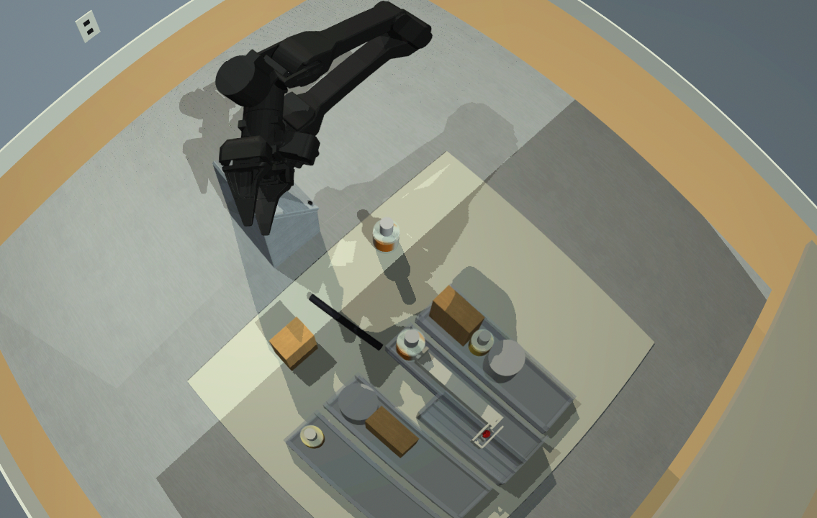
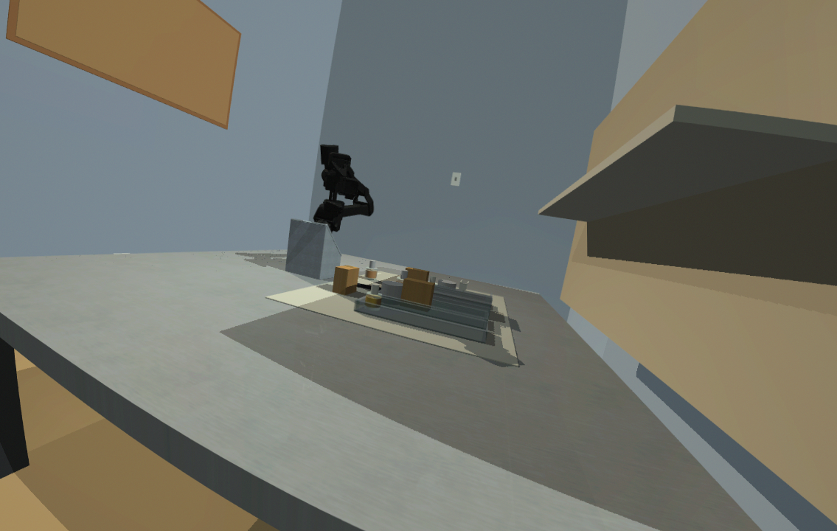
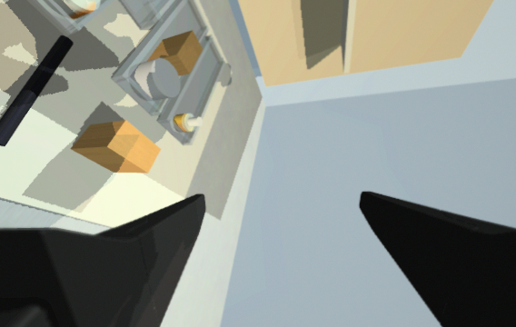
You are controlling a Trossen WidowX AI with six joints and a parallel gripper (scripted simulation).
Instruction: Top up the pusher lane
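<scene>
My gripper tip is 27 cm above the black rod, 9 cm short of it and 5 cm to the right of it. From my gripper tip the other things lie so: sprung lane (35 cm ahead, 26 cm below, 5 cm to the left); then red-marked part (38 cm ahead, 20 cm below, 4 cm to the left).
</scene>
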